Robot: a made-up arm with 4 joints. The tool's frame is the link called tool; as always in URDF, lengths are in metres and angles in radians. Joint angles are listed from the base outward.
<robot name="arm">
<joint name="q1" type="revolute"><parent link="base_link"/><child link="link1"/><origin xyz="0 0 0.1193"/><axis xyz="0 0 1"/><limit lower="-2.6" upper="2.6"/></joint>
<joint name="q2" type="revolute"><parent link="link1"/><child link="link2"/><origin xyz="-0.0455 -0.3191 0.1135"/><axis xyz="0 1 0"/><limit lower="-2.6" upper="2.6"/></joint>
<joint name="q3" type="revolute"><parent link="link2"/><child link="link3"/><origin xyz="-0.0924 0.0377 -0.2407"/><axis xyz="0 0 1"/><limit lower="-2.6" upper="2.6"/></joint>
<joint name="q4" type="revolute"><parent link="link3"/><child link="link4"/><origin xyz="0.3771 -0.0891 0.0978"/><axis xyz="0 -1 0"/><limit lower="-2.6" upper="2.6"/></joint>
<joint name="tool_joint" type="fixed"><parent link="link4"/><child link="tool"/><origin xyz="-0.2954 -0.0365 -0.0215"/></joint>
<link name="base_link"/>
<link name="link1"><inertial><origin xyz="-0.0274 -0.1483 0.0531"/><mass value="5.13"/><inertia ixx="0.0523" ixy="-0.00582" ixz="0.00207" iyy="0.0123" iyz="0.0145" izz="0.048"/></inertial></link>
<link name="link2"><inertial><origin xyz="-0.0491 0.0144 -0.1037"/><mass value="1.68"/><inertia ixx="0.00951" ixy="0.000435" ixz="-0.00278" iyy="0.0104" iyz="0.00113" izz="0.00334"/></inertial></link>
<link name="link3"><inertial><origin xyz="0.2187 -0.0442 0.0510"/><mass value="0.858"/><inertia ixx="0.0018" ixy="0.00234" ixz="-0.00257" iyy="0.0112" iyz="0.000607" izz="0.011"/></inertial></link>
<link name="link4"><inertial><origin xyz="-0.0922 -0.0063 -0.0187"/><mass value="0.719"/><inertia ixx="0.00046" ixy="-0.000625" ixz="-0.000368" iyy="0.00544" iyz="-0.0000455" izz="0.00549"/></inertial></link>
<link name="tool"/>
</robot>
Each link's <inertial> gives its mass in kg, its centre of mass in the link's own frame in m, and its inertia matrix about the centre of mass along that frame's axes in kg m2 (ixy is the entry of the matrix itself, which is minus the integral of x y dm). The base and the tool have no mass. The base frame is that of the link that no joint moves.
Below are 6 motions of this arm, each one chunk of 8 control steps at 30 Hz.
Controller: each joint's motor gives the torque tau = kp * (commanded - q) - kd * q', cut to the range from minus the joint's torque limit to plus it. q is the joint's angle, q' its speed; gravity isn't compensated. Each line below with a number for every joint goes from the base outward.
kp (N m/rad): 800 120 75 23
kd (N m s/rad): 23 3.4 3.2 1.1
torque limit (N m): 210 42 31 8.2
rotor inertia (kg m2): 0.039 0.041 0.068 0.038
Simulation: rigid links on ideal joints. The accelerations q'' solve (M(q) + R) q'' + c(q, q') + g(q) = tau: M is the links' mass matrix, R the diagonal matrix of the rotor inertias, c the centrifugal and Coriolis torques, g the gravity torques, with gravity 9.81 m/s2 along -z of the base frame. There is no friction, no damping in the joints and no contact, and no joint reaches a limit. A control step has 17 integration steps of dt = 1/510 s. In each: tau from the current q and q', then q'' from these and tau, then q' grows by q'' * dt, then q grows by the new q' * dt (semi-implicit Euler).
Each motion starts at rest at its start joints. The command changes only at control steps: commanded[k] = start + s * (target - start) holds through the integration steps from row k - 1 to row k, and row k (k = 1, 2, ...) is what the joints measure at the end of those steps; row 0 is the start. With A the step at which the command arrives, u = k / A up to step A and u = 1 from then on. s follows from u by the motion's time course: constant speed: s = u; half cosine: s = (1 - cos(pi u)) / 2; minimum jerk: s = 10 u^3 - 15 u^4 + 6 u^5; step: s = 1 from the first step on.
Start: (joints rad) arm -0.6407 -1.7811 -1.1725 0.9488
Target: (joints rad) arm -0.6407 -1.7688 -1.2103 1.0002
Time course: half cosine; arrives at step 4
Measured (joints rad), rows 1 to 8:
1: -0.6408 -1.7685 -1.1789 0.9502
2: -0.6409 -1.7479 -1.1996 0.9548
3: -0.6410 -1.7313 -1.2304 0.9644
4: -0.6409 -1.7205 -1.2613 0.9763
5: -0.6406 -1.7151 -1.2835 0.9858
6: -0.6404 -1.7141 -1.2935 0.9907
7: -0.6404 -1.7163 -1.2929 0.9919
8: -0.6405 -1.7203 -1.2856 0.9916

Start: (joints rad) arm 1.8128 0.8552 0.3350 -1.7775
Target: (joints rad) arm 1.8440 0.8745 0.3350 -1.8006
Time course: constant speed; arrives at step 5
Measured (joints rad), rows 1 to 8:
1: 1.8158 0.8547 0.3340 -1.7823
2: 1.8221 0.8539 0.3319 -1.7923
3: 1.8293 0.8544 0.3300 -1.8032
4: 1.8360 0.8567 0.3289 -1.8125
5: 1.8422 0.8608 0.3286 -1.8196
6: 1.8449 0.8634 0.3291 -1.8245
7: 1.8447 0.8643 0.3300 -1.8266
8: 1.8441 0.8647 0.3306 -1.8262

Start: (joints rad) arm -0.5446 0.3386 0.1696 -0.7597
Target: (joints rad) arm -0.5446 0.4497 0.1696 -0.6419
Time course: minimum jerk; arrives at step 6
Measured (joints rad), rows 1 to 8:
1: -0.5443 0.3408 0.1699 -0.7553
2: -0.5434 0.3505 0.1706 -0.7436
3: -0.5426 0.3727 0.1715 -0.7234
4: -0.5426 0.4056 0.1725 -0.6941
5: -0.5442 0.4391 0.1730 -0.6604
6: -0.5464 0.4606 0.1728 -0.6305
7: -0.5475 0.4662 0.1717 -0.6115
8: -0.5469 0.4607 0.1706 -0.6047

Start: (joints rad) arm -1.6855 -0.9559 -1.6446 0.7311
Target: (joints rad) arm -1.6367 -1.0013 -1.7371 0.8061
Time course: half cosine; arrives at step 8
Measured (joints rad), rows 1 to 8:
1: -1.6831 -0.9520 -1.6531 0.7348
2: -1.6796 -0.9485 -1.6726 0.7426
3: -1.6745 -0.9479 -1.6974 0.7527
4: -1.6671 -0.9515 -1.7232 0.7647
5: -1.6579 -0.9596 -1.7469 0.7784
6: -1.6485 -0.9710 -1.7658 0.7929
7: -1.6404 -0.9830 -1.7782 0.8064
8: -1.6355 -0.9926 -1.7834 0.8169

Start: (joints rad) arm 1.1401 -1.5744 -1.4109 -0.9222
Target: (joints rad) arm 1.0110 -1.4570 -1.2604 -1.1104
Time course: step
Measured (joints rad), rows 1 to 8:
1: 1.0951 -1.5411 -1.3865 -0.9378
2: 1.0280 -1.4613 -1.3423 -0.9956
3: 0.9884 -1.3942 -1.3167 -1.0755
4: 0.9821 -1.3746 -1.3169 -1.1374
5: 0.9939 -1.3924 -1.3263 -1.1612
6: 1.0081 -1.4201 -1.3301 -1.1521
7: 1.0164 -1.4382 -1.3250 -1.1274
8: 1.0177 -1.4424 -1.3158 -1.1039

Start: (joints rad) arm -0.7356 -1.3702 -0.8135 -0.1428
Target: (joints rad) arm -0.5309 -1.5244 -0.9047 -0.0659
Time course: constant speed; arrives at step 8
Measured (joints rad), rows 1 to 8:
1: -0.7246 -1.3662 -0.8262 -0.1450
2: -0.7003 -1.3668 -0.8547 -0.1441
3: -0.6711 -1.3792 -0.8863 -0.1353
4: -0.6427 -1.3990 -0.9111 -0.1202
5: -0.6161 -1.4208 -0.9264 -0.1036
6: -0.5905 -1.4423 -0.9348 -0.0892
7: -0.5650 -1.4630 -0.9405 -0.0782
8: -0.5395 -1.4832 -0.9466 -0.0696

